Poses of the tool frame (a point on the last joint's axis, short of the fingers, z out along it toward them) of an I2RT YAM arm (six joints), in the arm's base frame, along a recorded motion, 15 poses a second.
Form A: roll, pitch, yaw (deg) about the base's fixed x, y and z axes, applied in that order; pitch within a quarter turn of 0, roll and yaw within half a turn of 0; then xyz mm.
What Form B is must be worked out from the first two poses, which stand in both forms.
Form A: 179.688 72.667 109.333 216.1 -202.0 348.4
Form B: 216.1 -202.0 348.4 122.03 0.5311 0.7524 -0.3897
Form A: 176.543 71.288 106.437 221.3 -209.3 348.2
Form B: 221.3 -209.3 348.2 122.47 0.5388 0.7542 -0.3755
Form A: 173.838 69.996 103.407 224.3 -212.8 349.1
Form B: 224.3 -212.8 349.1 123.05 0.5492 0.7520 -0.3645
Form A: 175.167 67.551 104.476 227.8 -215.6 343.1
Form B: 227.8 -215.6 343.1 125.15 0.5521 0.7558 -0.3520
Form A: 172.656 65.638 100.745 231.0 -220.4 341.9
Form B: 231.0 -220.4 341.9 126.40 0.5693 0.7485 -0.3400
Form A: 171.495 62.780 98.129 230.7 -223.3 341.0
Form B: 230.7 -223.3 341.0 128.57 0.5867 0.7419 -0.3247
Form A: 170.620 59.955 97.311 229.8 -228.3 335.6
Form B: 229.8 -228.3 335.6 130.25 0.5948 0.7442 -0.3040
